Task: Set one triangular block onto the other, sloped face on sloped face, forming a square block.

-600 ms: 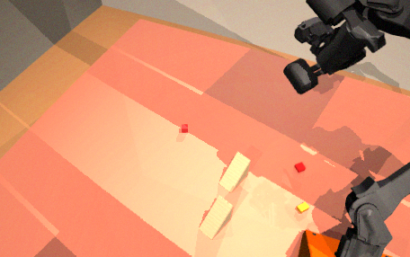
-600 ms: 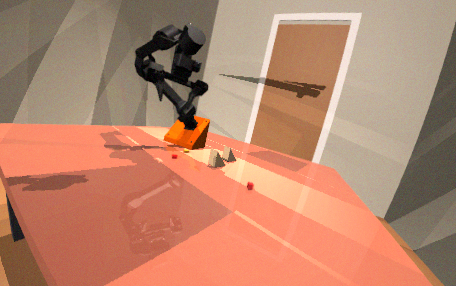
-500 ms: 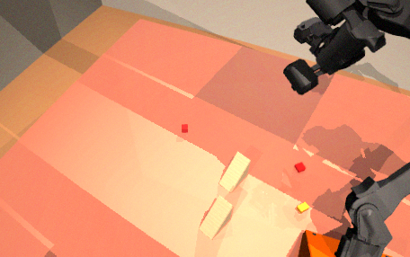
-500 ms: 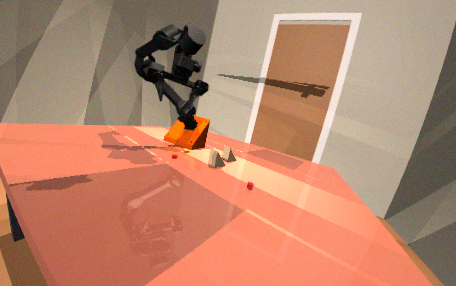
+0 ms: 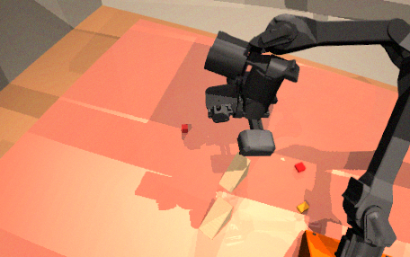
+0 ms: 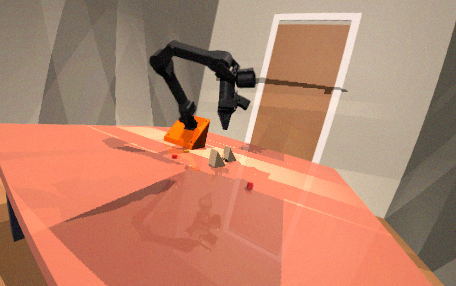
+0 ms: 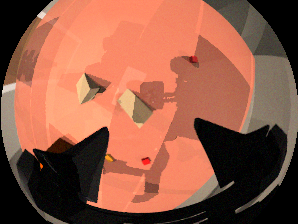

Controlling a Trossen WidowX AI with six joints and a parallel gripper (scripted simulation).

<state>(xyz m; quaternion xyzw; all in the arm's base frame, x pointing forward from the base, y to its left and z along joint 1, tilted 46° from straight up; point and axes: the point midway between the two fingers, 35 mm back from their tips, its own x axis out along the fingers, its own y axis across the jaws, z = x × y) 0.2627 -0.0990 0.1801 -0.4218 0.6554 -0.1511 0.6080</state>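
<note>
My gripper tip is now 130 mm to the right of the tan triangular block and 130 mm above it. The rest, counted from my gripper tip: small yellow cube (180 mm behind, 50 mm to the left, 140 mm below).
</note>
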